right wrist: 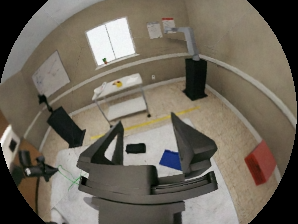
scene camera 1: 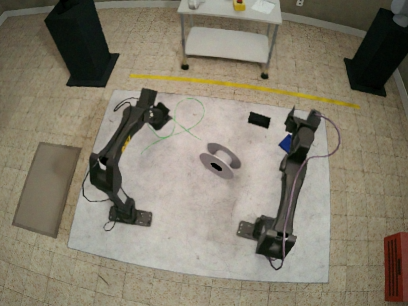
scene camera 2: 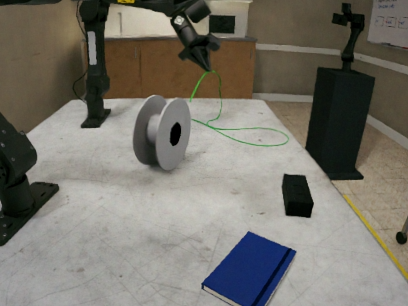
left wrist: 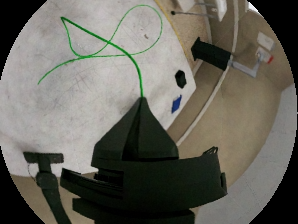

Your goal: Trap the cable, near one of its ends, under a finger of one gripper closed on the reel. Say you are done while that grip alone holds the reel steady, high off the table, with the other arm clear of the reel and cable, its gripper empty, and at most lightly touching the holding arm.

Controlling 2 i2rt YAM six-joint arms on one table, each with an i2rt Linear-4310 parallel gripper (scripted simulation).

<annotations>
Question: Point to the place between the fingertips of my left gripper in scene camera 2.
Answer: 209, 71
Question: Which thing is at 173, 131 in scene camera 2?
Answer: A grey reel.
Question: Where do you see a black block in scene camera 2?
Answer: At 298, 202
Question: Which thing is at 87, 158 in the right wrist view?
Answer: My right gripper.
</annotations>
